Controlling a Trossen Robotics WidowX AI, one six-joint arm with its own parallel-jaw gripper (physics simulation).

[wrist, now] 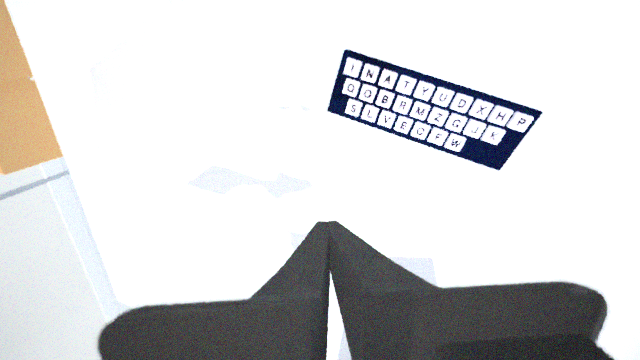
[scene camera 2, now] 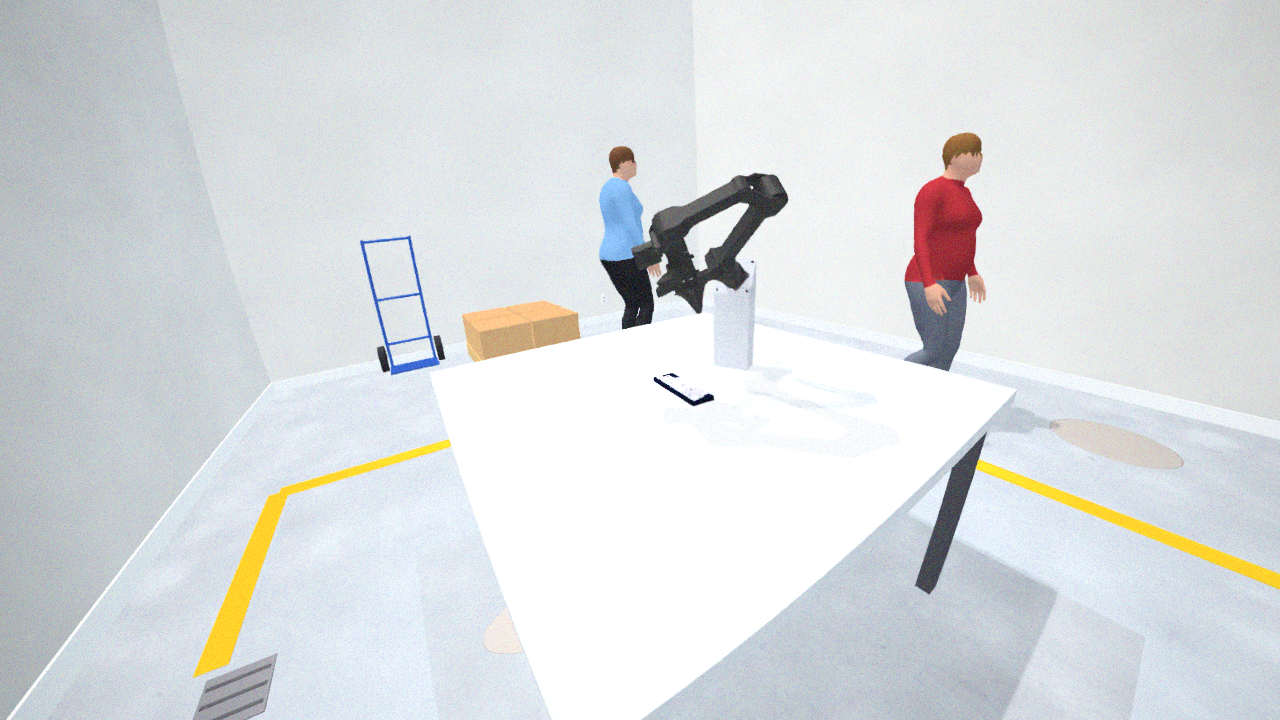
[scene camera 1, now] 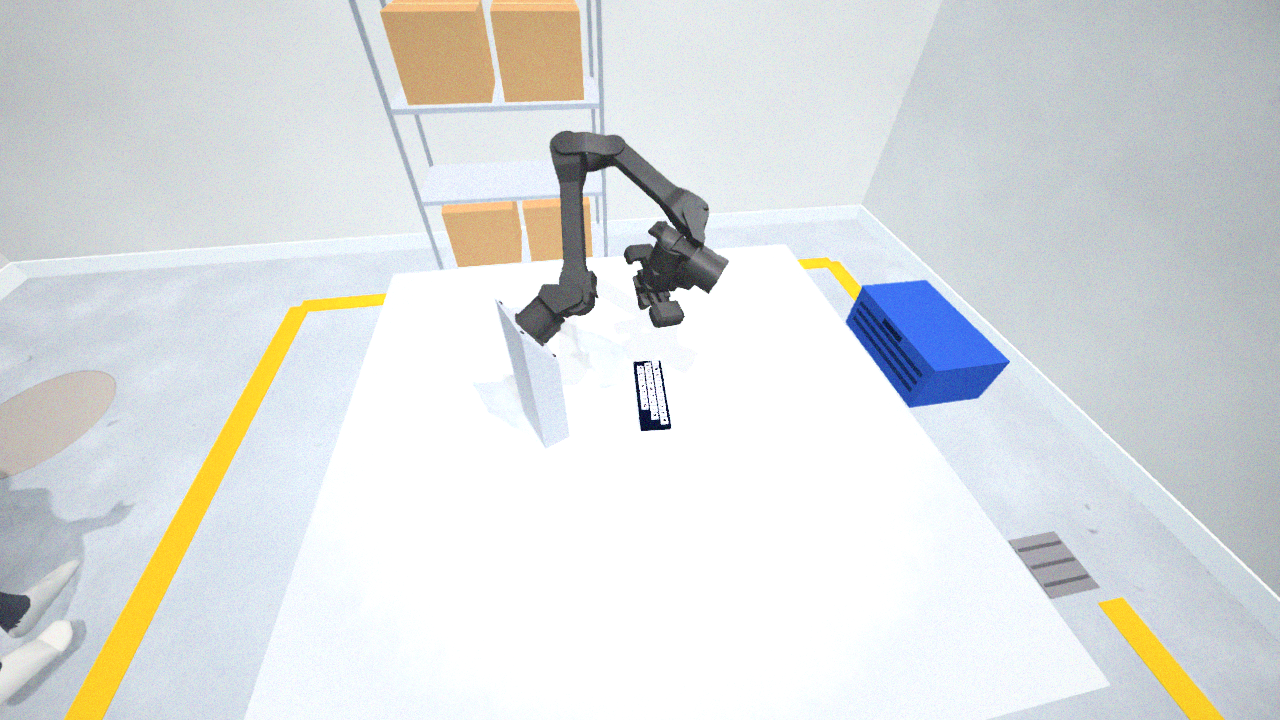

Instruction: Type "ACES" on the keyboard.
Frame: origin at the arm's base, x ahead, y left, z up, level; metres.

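Seen in the pictures: gripper, fingertip midpoint: (wrist: 326, 230) (scene camera 2: 699, 313) (scene camera 1: 641, 308); arm's base, link origin: (scene camera 2: 735, 277) (scene camera 1: 528, 330).
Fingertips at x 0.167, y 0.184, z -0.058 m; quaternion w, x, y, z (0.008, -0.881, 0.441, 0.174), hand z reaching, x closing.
Offsets run from my fingertips to a thing's middle. Level surfaces: height alone.
The dark blue keyboard {dz -0.216, dx +0.041, dy -0.042 m} (scene camera 1: 641, 420) (scene camera 2: 692, 402) (wrist: 482, 154) lies flat on the white table {dz -0.225 m} (scene camera 1: 626, 555) (scene camera 2: 644, 501), with white lettered keys in three rows. In the wrist view, the A key {dz -0.210, dx +0.043, dy +0.012 m} (wrist: 387, 79) is in the top row. The S key {dz -0.210, dx -0.002, dy +0.022 m} (wrist: 353, 108), the E key {dz -0.210, dx +0.017, dy -0.034 m} (wrist: 403, 125) and the C key {dz -0.210, dx +0.024, dy -0.053 m} (wrist: 420, 131) are in the bottom row. My black gripper (scene camera 1: 642, 305) (scene camera 2: 699, 308) (wrist: 326, 230) is shut and empty, its tips pointing down. It hangs above the table, off to one side of the keyboard and touching no key.
A tall pale block (scene camera 1: 537, 385) (scene camera 2: 733, 331) stands at the arm's base, beside the keyboard. Beyond the table are a shelf rack (scene camera 1: 496, 108) with boxes, a blue cabinet (scene camera 1: 939, 331), a hand truck (scene camera 2: 398, 296), stacked cartons (scene camera 2: 510, 333) and two people (scene camera 2: 619, 219) (scene camera 2: 947, 232).
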